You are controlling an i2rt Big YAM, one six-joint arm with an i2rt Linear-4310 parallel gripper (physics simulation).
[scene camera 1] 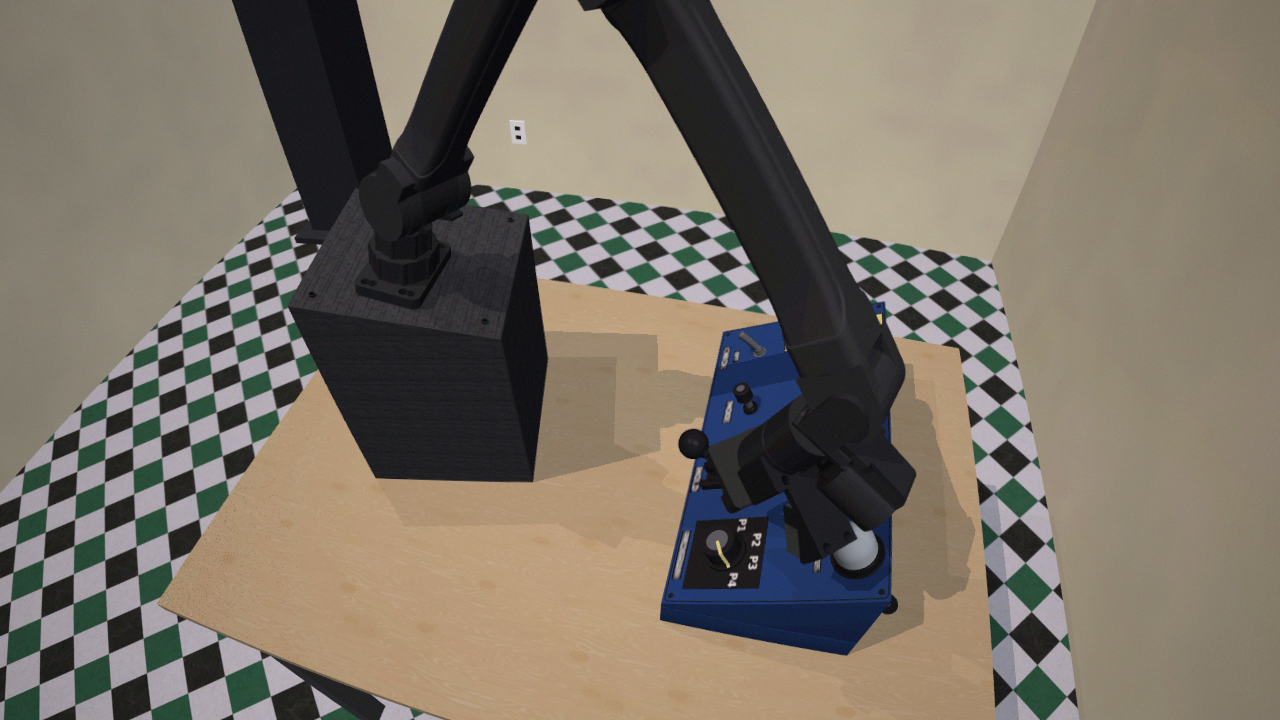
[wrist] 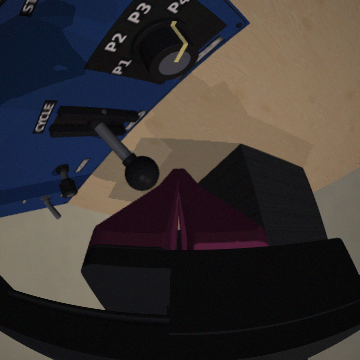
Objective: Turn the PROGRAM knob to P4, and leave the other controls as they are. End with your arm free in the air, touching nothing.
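Places are measured from the arm's base along level axes (x back, y left, z down), in centimetres.
Pixels of known places: gripper, fingertip midpoint: (scene camera 1: 724, 485) (wrist: 178, 177); arm's base at its link origin: (scene camera 1: 404, 272).
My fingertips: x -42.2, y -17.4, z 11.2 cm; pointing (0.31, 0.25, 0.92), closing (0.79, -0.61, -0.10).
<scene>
For each thing: its top centre in the pictures, then the offset to it from my fingertips. "spot": a spot on its surface instead. Level surfaces: height alone.
- PROGRAM knob at its top centre: (wrist: 175, 66) (scene camera 1: 717, 537) dz +9.3, dx -0.3, dy -1.5 cm
- P4 mark at a spot on its surface: (wrist: 177, 6) (scene camera 1: 731, 577) spot: dz +12.1, dx -2.6, dy -5.3 cm
- CYCLE lever's black ball at its top centre: (wrist: 141, 188) (scene camera 1: 694, 434) dz +5.8, dx +4.0, dy +10.9 cm
- small black knob at its top centre: (scene camera 1: 744, 386) (wrist: 66, 196) dz +8.4, dx -2.2, dy +22.4 cm
- metal toggle at its top centre: (scene camera 1: 751, 333) (wrist: 50, 217) dz +9.2, dx -3.0, dy +34.4 cm
- white dome at a spot on its surface: (scene camera 1: 857, 548) spot: dz +1.4, dx -15.1, dy -5.4 cm
- wooden table at its surface level: dz +22.3 cm
The PROGRAM knob (scene camera 1: 717, 540) (wrist: 165, 56) is black with a grey cap and a yellow pointer line. It sits on the black label plate of the blue control panel (scene camera 1: 805, 588) (wrist: 30, 167). The line's outer end points toward the P4 mark (scene camera 1: 732, 580) (wrist: 177, 6). My gripper (wrist: 178, 177) is shut and empty, its dark red fingertips together and apart from the knob. In the scene view the gripper body hides the fingers. The CYCLE lever's black ball (scene camera 1: 692, 443) (wrist: 142, 173) appears close beside the fingers in the wrist view; the gap is unclear.
A small black knob (scene camera 1: 742, 392) (wrist: 68, 188) and a metal toggle (scene camera 1: 751, 343) (wrist: 51, 207) stand farther along the panel. A white dome (scene camera 1: 857, 548) is beside the wrist. The dark pedestal (scene camera 1: 438, 402) (wrist: 285, 200) stands on the wooden table (scene camera 1: 447, 626) (wrist: 300, 75).
</scene>
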